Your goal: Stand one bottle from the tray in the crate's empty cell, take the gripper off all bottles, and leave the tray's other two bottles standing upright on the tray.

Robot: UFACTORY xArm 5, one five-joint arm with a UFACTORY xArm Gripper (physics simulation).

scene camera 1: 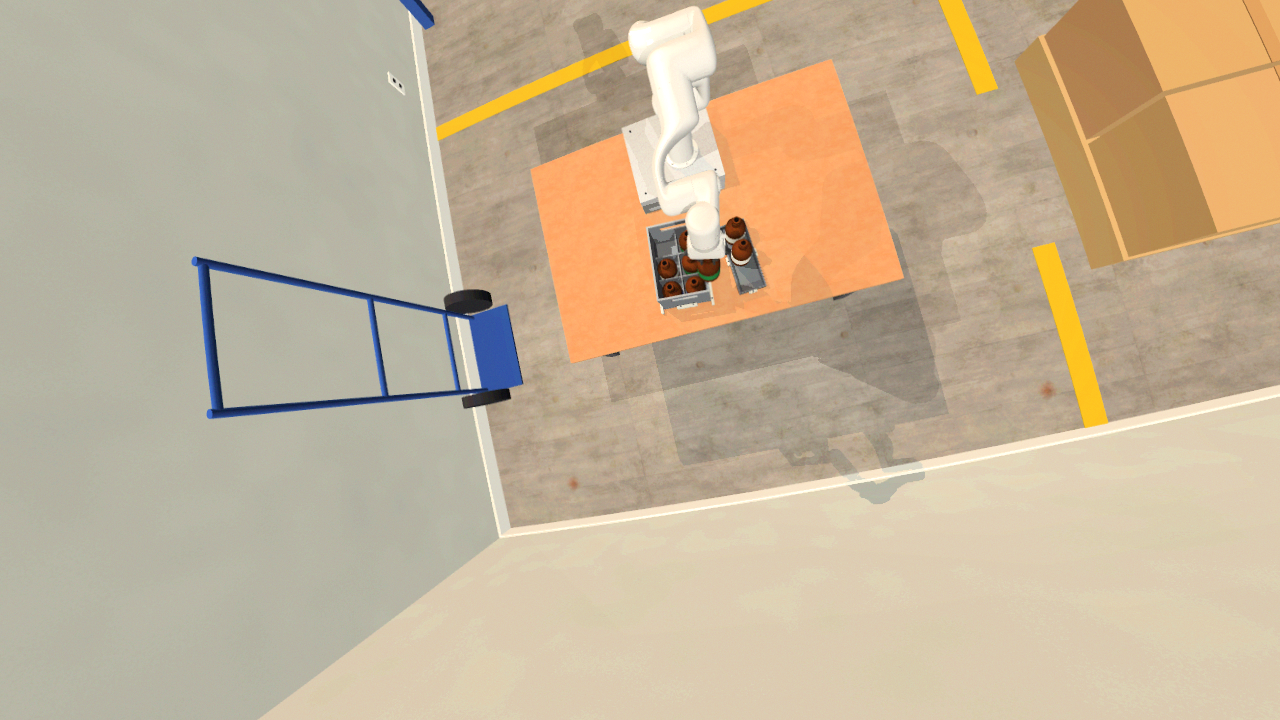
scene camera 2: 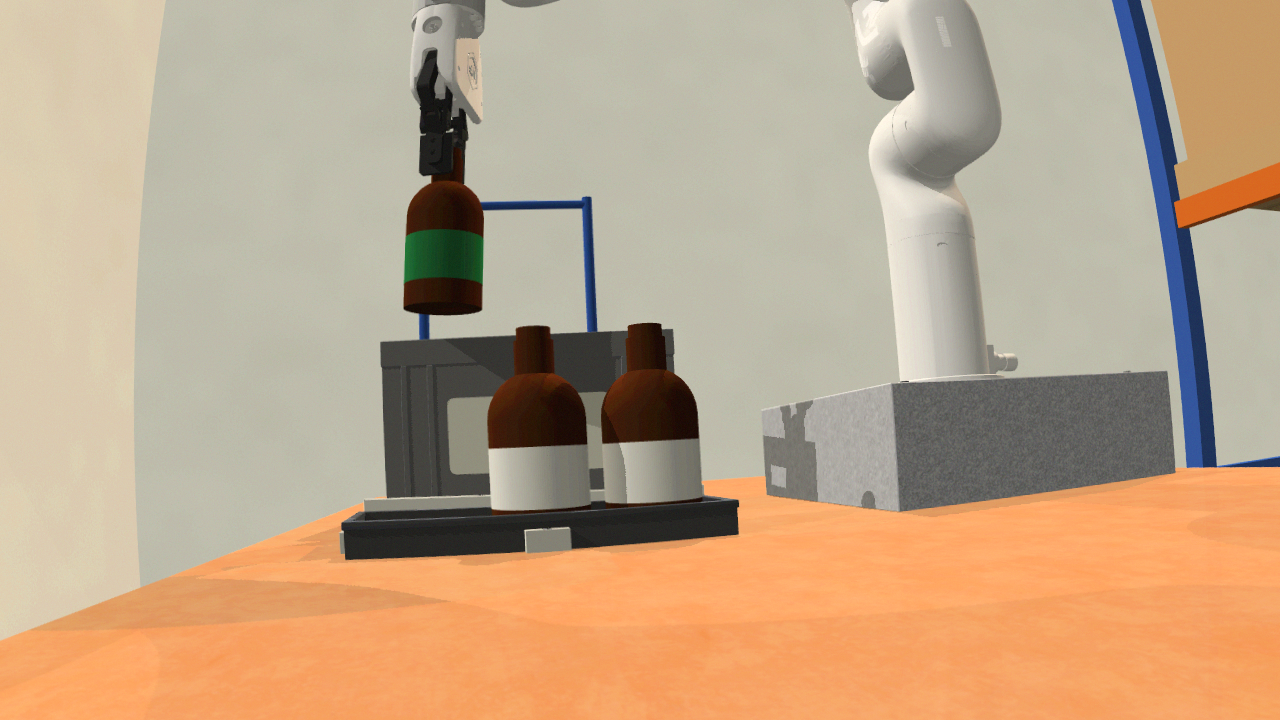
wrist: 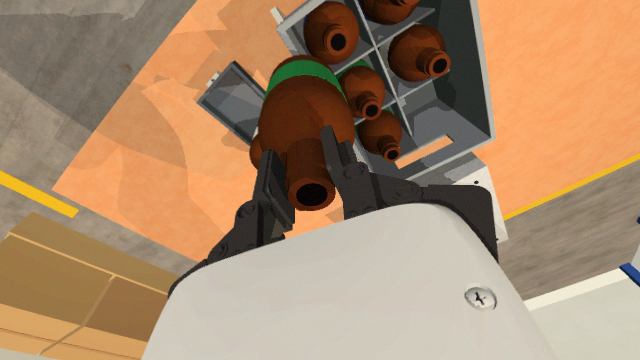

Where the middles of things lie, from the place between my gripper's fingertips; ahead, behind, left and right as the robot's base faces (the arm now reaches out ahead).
I see my gripper 5 cm above the green-labelled brown bottle [scene camera 2: 443,266].
